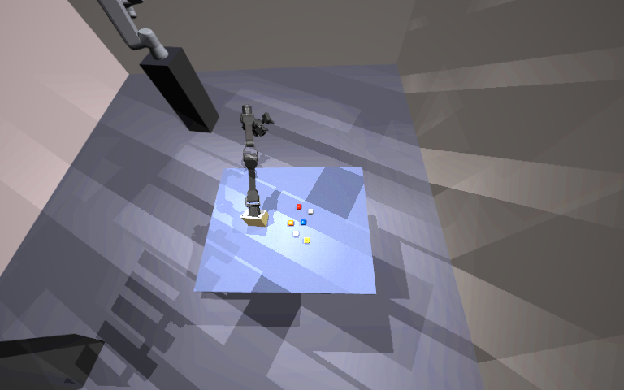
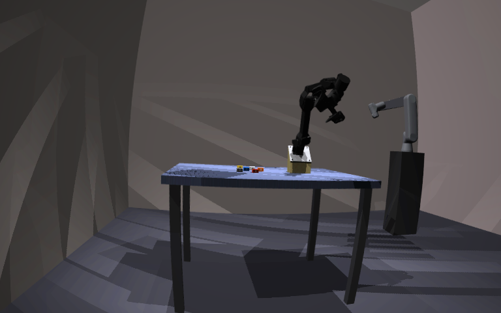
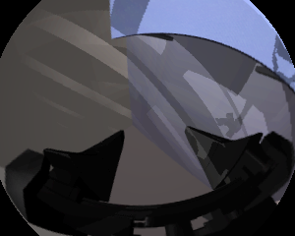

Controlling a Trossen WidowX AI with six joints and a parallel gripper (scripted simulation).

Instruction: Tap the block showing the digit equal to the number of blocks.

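Right now my gripper tip is 69 cm to the left of the yellow block, 36 cm short of it and 28 cm above it. From my gripper tip the other things lie so: orange-yellow block: 58 cm to the right, 28 cm below, 23 cm ahead; red block: 46 cm to the right, 28 cm below, 26 cm ahead; blue block: 57 cm to the right, 32 cm ahead, 28 cm below.
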